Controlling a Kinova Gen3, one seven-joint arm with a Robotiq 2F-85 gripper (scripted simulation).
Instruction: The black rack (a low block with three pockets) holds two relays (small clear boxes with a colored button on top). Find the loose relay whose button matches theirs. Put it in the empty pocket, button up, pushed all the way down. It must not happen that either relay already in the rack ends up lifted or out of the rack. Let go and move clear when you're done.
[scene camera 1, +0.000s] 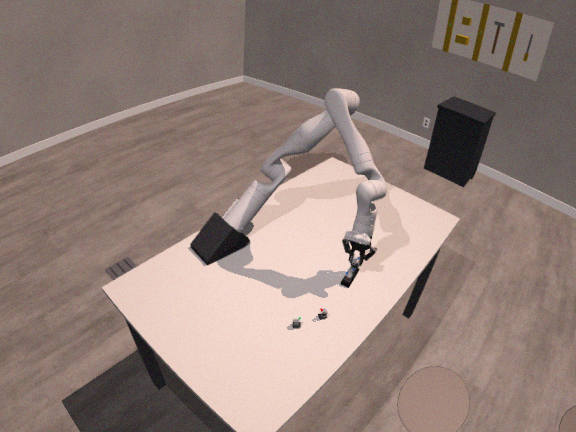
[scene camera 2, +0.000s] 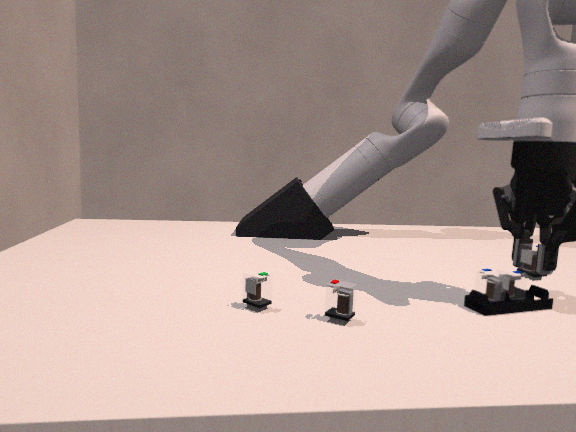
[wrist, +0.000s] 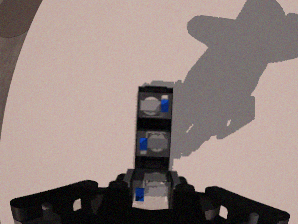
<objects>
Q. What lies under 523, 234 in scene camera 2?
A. My gripper.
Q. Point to my gripper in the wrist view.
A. At 151, 180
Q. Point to a blue-button relay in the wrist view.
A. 151, 186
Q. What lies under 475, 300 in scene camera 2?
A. A black rack.
</objects>
